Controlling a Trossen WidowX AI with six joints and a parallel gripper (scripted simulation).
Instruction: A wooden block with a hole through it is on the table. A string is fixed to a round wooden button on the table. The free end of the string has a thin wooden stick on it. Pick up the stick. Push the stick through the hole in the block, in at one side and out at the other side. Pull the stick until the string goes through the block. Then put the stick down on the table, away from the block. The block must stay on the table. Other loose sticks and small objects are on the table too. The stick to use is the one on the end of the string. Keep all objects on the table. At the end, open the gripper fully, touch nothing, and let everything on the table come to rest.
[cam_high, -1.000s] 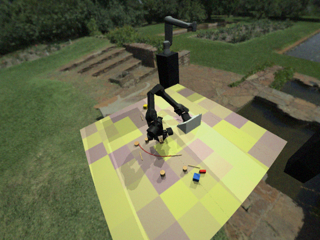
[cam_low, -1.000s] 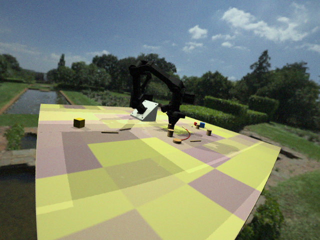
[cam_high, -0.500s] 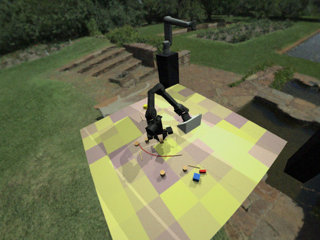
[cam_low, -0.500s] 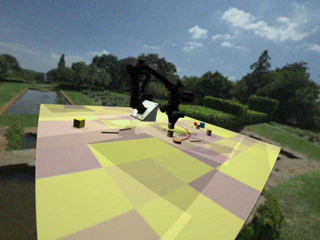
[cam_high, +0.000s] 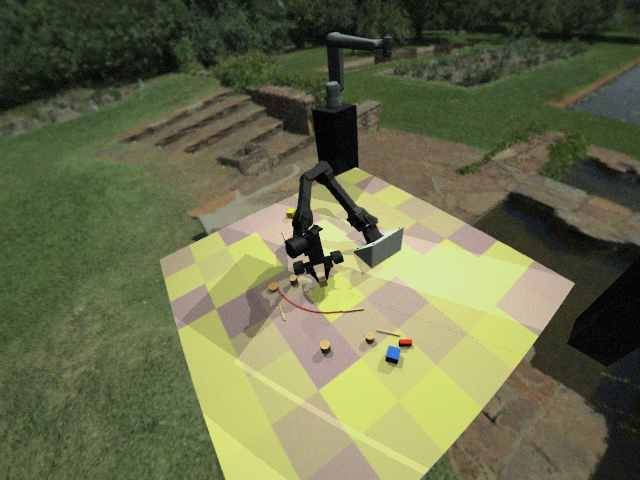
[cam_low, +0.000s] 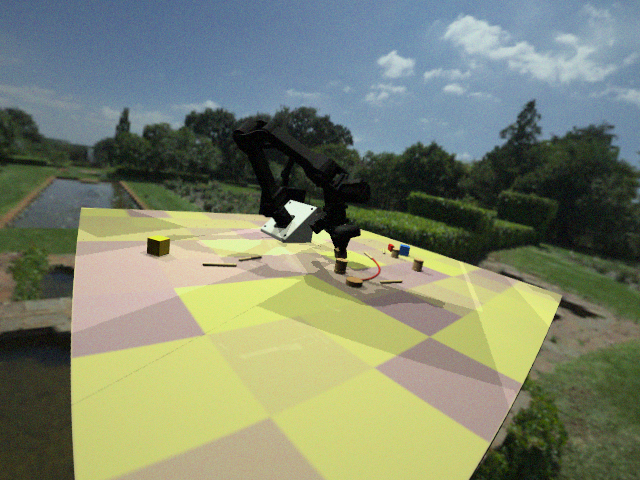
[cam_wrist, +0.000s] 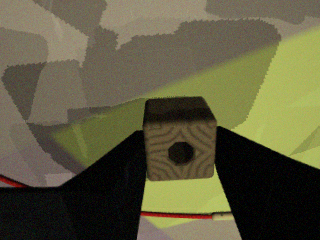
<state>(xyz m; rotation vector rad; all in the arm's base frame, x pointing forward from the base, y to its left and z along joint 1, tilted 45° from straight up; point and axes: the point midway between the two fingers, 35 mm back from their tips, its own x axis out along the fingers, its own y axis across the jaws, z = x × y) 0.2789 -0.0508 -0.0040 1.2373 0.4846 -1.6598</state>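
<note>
The wooden cylinder is 90 mm to the right of my gripper tip, 70 mm ahead of it and 10 mm below it. Also, from my gripper tip: wooden block: right at my gripper tip; then round wooden button: 150 mm ahead, 130 mm to the right, 20 mm below; then blue cube: 370 mm to the left, 40 mm ahead, 10 mm below.
</note>
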